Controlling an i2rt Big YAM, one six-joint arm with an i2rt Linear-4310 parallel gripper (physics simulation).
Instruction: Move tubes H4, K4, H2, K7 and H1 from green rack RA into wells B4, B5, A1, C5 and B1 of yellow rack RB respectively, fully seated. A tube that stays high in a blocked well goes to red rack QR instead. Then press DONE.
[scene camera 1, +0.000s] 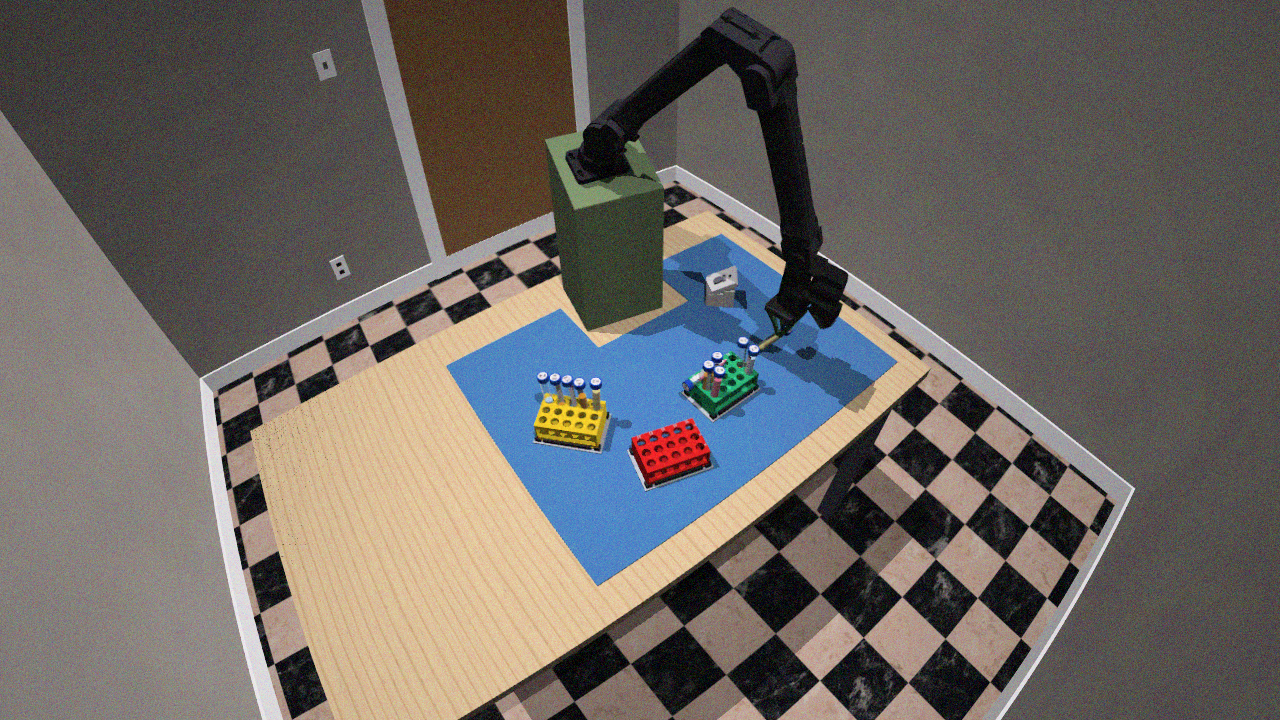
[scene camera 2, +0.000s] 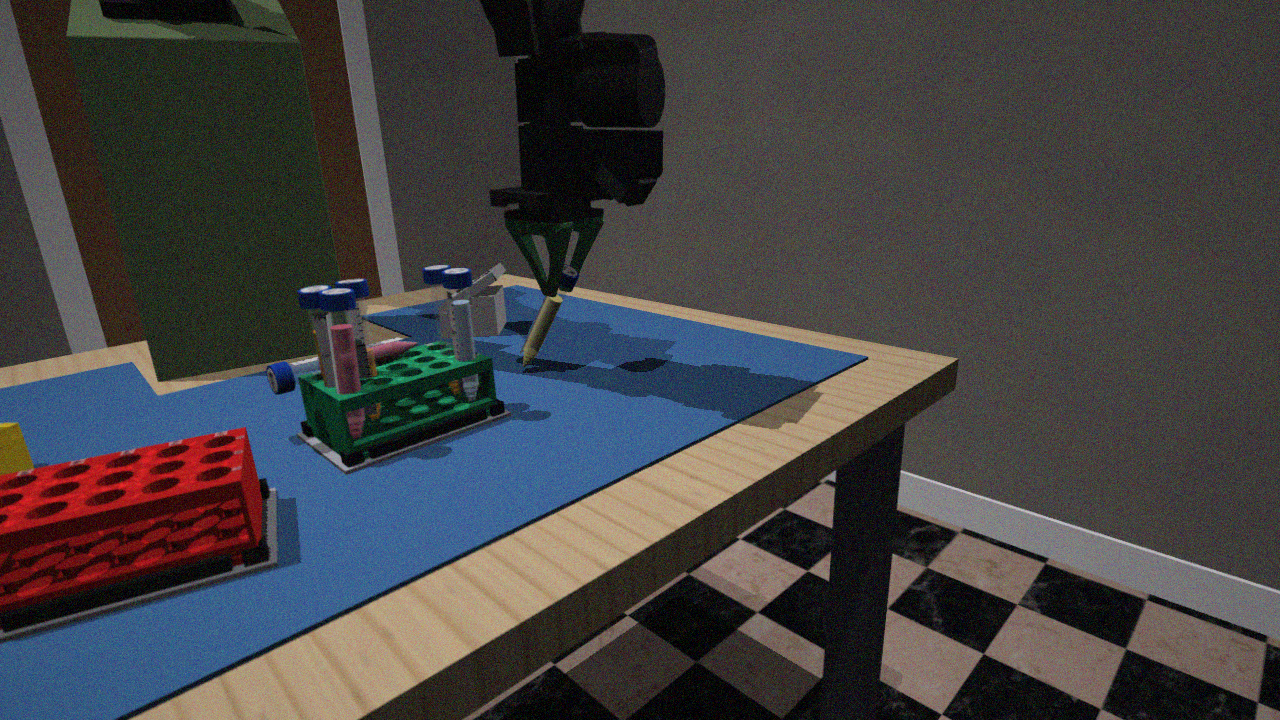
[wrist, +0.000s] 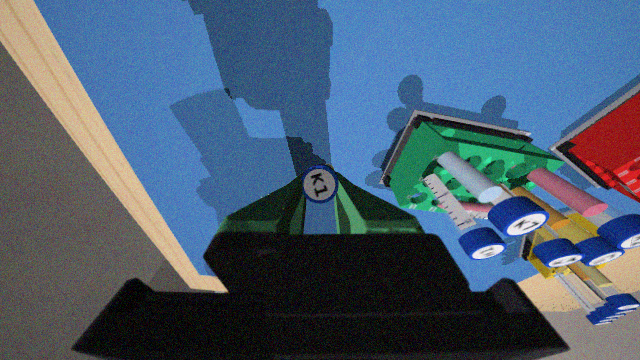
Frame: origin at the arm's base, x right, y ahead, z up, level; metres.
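Seen in the pictures: gripper, fingertip midpoint: (scene camera 1: 780, 333) (scene camera 2: 557, 293) (wrist: 320, 179); arm's base at its link origin: (scene camera 1: 597, 163) (scene camera 2: 168, 8).
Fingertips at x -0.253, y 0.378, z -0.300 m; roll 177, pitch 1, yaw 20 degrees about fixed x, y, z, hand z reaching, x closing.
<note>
Offsets run from my fingertips to a thing's top centre. "*": to the spot under its first point. Level surfaces: height alone.
My gripper (scene camera 1: 776, 327) (scene camera 2: 554, 291) (wrist: 320, 179) is shut on tube K1, a yellowish tube @(dx +0.010, dy -0.013, dz +0.029 m) (scene camera 1: 767, 342) (scene camera 2: 542, 329) with a blue-rimmed cap @(* dx -0.005, dy +0.015, dz +0.024 m) (wrist: 320, 184). The tube hangs tilted, its tip low over the mat beside the green rack. The green rack RA @(dx +0.163, dy +0.021, dz -0.032 m) (scene camera 1: 735, 395) (scene camera 2: 326, 420) (wrist: 406, 150) holds tube K7 @(* dx +0.100, dy +0.044, dz +0.042 m) (wrist: 518, 217), tube H1 @(* dx +0.107, dy +0.017, dz +0.041 m) (wrist: 482, 244) and several others; one pink tube @(dx +0.195, dy +0.003, dz -0.013 m) (scene camera 2: 393, 350) lies across its back. The yellow rack RB @(dx +0.488, dy -0.039, dz -0.032 m) (scene camera 1: 571, 436) (scene camera 2: 12, 445) has several capped tubes in its back row. The red rack QR @(dx +0.347, dy +0.120, dz -0.032 m) (scene camera 1: 671, 464) (scene camera 2: 252, 501) (wrist: 602, 137) shows no tubes.
A small grey block with a tilted white plate @(dx -0.005, dy -0.243, dz -0.005 m) (scene camera 1: 721, 282) (scene camera 2: 487, 310) stands behind the green rack. The green pedestal (scene camera 1: 612, 255) (scene camera 2: 210, 205) bears the arm's base. The blue mat @(dz -0.085 m) (scene camera 1: 501, 376) (scene camera 2: 626, 367) lies on the wooden table @(dz -0.088 m) (scene camera 1: 393, 501).
</note>
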